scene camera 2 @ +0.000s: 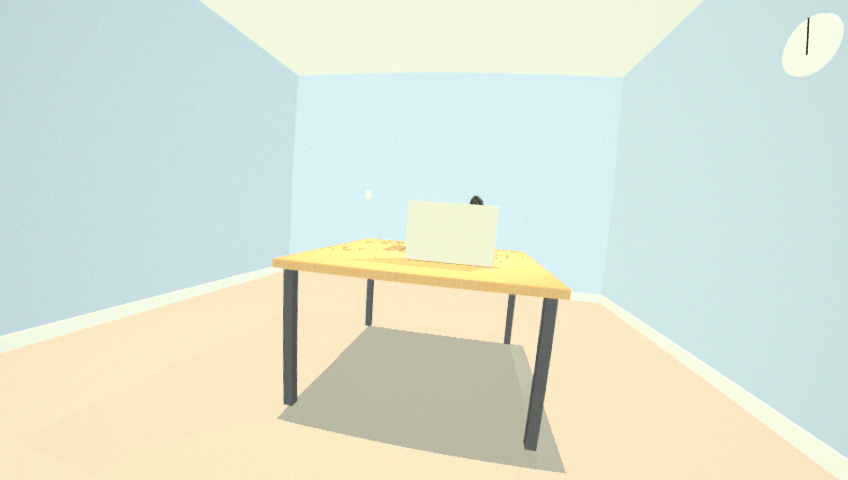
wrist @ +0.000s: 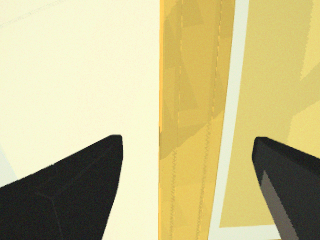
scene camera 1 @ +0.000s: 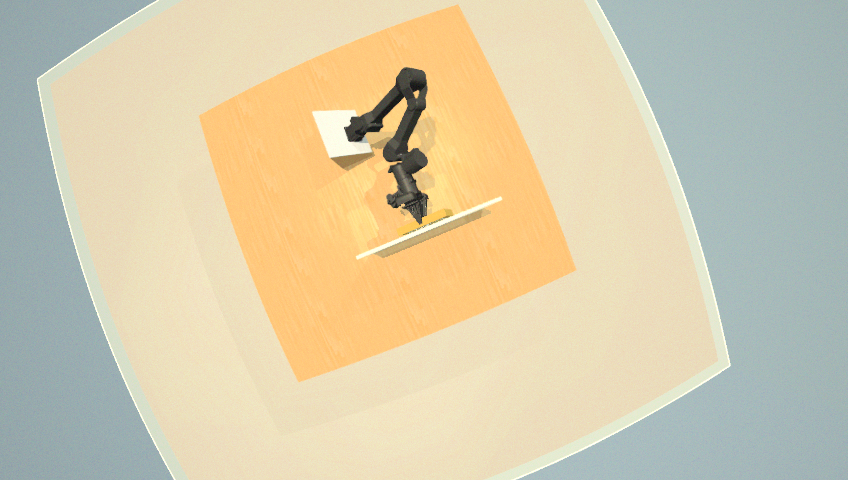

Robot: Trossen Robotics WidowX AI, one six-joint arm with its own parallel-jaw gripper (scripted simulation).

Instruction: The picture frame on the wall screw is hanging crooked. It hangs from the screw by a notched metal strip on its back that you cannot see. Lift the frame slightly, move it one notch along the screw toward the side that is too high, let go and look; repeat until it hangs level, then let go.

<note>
The pictures show: the gripper, a picture frame and a cream wall panel.
The gripper also shows in the wrist view.
</note>
